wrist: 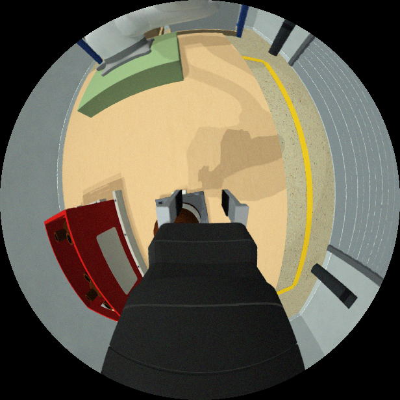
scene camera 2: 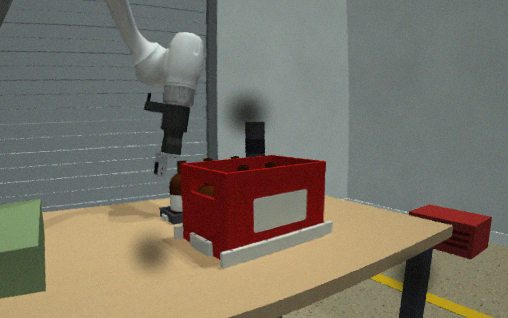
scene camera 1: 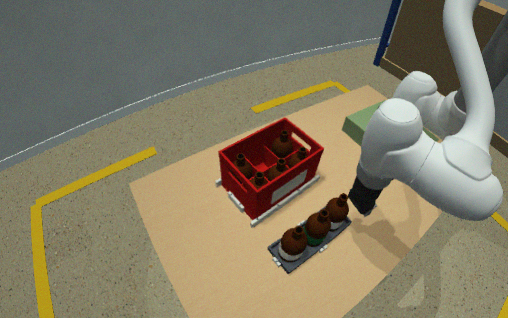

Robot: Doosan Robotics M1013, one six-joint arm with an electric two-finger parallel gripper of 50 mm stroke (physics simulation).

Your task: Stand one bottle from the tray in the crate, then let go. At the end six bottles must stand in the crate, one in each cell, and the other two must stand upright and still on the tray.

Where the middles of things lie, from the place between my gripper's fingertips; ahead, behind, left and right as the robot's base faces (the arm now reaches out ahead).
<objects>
Right now the dark tray (scene camera 1: 309, 251) is 140 mm ahead of my hand, 110 mm below it and 50 mm to the right of it. Also, from my hand: red crate (scene camera 2: 250, 206) 300 mm to the right, 120 mm ahead, 30 mm below.
</objects>
